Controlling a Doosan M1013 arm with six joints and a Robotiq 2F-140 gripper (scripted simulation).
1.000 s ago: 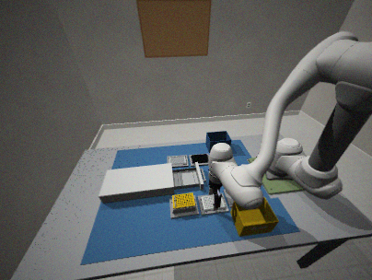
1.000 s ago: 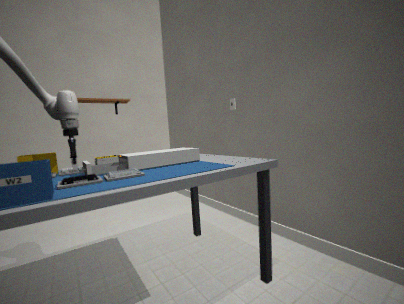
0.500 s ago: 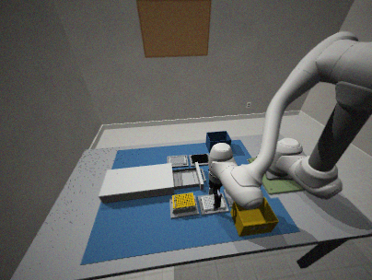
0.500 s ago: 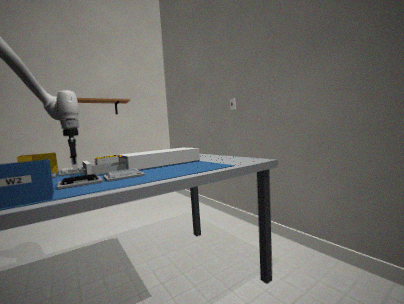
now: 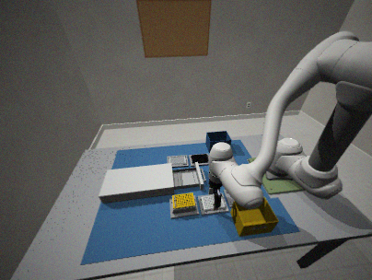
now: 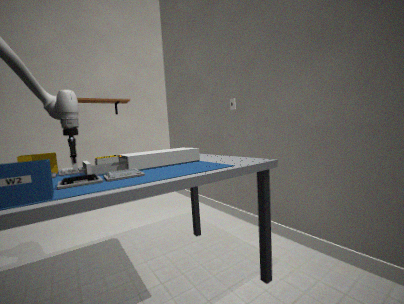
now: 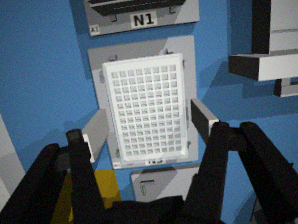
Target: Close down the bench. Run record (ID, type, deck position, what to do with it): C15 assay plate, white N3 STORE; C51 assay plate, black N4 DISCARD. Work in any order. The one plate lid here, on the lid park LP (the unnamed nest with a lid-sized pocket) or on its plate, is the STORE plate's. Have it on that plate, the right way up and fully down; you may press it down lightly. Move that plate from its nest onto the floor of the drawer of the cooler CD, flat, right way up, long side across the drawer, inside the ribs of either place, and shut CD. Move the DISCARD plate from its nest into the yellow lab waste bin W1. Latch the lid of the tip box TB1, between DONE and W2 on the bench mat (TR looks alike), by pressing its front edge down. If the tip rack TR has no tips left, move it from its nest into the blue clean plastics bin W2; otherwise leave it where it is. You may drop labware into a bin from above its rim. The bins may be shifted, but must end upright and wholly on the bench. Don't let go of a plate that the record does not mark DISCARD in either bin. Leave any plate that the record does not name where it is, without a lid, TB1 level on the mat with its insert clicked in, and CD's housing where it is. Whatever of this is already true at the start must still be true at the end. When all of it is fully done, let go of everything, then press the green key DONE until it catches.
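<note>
My gripper is now 20 mm above the plate lid. From my hand the other things lie so: grey nest N3: 40 mm below; then N1 label: 100 mm ahead, 10 mm to the left, 40 mm below; then white plate: 30 mm below.
</note>
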